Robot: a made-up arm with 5 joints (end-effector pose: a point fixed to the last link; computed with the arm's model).
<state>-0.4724 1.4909 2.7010 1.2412 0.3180</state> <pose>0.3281 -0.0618 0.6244 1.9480 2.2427 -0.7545</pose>
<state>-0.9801 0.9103 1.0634 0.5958 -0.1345</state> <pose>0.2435 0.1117 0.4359 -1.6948 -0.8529 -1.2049</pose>
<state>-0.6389 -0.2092 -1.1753 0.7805 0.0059</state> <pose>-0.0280 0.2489 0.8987 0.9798 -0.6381 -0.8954</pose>
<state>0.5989 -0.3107 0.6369 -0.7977 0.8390</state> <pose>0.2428 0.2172 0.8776 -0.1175 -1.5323 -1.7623</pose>
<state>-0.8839 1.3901 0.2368 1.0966 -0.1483</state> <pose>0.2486 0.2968 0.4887 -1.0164 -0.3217 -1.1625</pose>
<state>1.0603 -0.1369 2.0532 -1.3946 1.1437</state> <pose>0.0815 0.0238 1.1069 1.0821 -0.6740 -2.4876</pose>
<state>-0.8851 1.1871 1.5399 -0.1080 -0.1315</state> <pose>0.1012 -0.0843 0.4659 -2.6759 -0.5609 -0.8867</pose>
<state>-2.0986 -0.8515 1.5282 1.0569 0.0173</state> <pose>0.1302 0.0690 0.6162 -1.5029 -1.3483 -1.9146</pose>
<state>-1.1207 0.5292 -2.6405 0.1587 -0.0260</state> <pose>0.0509 0.0160 0.9001 1.2876 0.9016 0.3597</pose>
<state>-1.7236 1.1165 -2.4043 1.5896 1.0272</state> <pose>0.1949 0.0364 0.6025 0.5732 1.2809 -2.2642</pose>
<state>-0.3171 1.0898 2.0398 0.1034 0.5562</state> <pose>0.1869 -0.1172 0.5917 -2.6282 -0.9580 -1.1314</pose>
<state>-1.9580 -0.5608 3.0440 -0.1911 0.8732</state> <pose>-0.1756 -0.0650 0.4911 2.8145 0.1228 1.0782</pose>
